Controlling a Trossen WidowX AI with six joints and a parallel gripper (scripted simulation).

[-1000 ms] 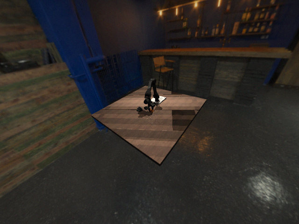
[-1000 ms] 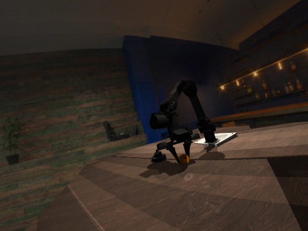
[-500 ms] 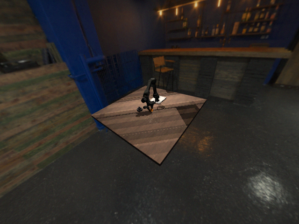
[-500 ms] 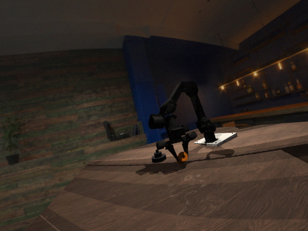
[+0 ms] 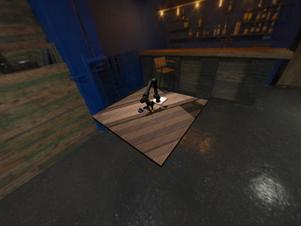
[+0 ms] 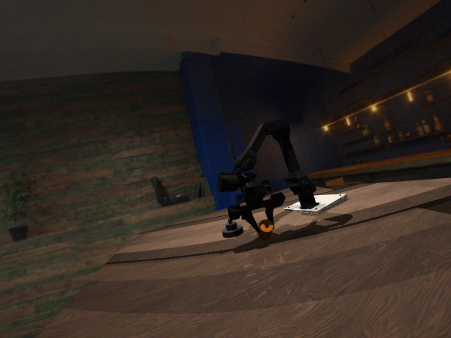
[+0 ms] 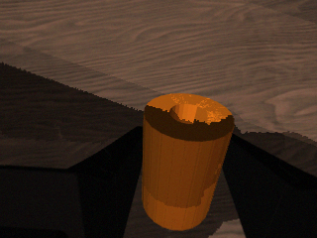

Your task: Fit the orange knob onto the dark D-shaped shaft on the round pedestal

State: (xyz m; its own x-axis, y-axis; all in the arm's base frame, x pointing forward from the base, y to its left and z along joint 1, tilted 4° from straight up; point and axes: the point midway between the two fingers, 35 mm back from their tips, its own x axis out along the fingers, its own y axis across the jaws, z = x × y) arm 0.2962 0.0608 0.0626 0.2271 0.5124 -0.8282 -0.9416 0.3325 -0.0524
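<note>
My gripper tip is now 190 mm to the left of the dark round pedestal, 20 mm short of it and 10 mm above it. From my gripper tip the other things lie so: orange knob (10 mm to the right).
</note>
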